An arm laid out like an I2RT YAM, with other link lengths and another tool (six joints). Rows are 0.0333 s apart.
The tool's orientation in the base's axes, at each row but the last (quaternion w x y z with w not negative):
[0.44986, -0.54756, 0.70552, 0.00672]
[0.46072, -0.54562, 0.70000, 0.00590]
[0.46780, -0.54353, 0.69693, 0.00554]
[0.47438, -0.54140, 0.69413, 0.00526]
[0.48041, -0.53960, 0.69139, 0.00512]
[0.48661, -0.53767, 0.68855, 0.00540]
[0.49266, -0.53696, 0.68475, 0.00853]
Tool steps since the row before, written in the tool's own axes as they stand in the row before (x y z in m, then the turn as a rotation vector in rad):
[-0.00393, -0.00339, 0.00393, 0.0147, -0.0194, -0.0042]
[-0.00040, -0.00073, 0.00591, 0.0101, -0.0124, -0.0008]
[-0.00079, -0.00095, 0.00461, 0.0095, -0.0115, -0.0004]
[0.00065, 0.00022, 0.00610, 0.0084, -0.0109, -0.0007]
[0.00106, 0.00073, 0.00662, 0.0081, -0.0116, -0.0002]
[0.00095, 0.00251, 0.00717, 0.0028, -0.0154, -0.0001]
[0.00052, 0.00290, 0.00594, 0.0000, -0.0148, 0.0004]
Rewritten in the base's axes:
[0.00509, 0.00363, 0.00182, 0.0125, -0.0211, 0.0024]
[0.00433, 0.00303, -0.00278, 0.0092, -0.0131, 0.0000]
[0.00368, 0.00259, -0.00160, 0.0088, -0.0121, -0.0003]
[0.00384, 0.00278, -0.00390, 0.0081, -0.0111, 0.0003]
[0.00386, 0.00300, -0.00465, 0.0089, -0.0110, 0.0006]
[0.00294, 0.00417, -0.00571, 0.0116, -0.0086, 0.0061]
[0.00183, 0.00406, -0.00491, 0.0113, -0.0060, 0.0075]

